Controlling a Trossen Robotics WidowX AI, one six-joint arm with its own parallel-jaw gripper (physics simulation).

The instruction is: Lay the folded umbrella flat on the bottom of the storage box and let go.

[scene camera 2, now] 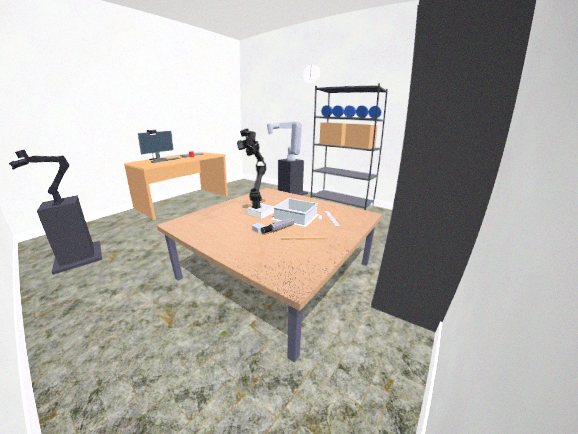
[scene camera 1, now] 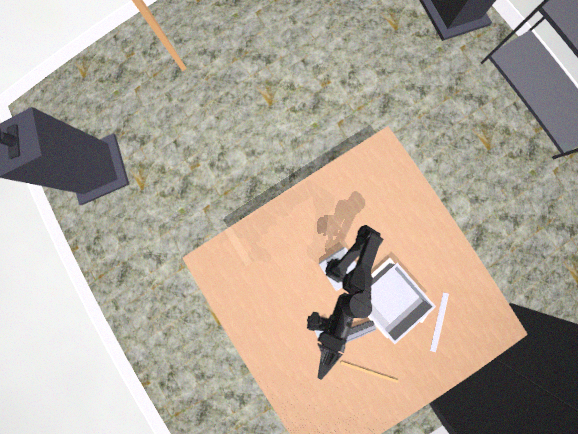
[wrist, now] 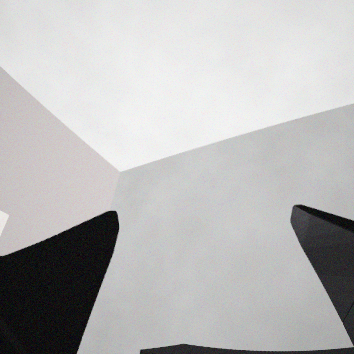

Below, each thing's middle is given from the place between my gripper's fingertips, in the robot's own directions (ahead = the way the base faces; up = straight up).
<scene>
Right now my hand is 10 cm short of the white storage box [scene camera 1: 398, 304], 38 cm to the right of it and 56 cm above it.
</scene>
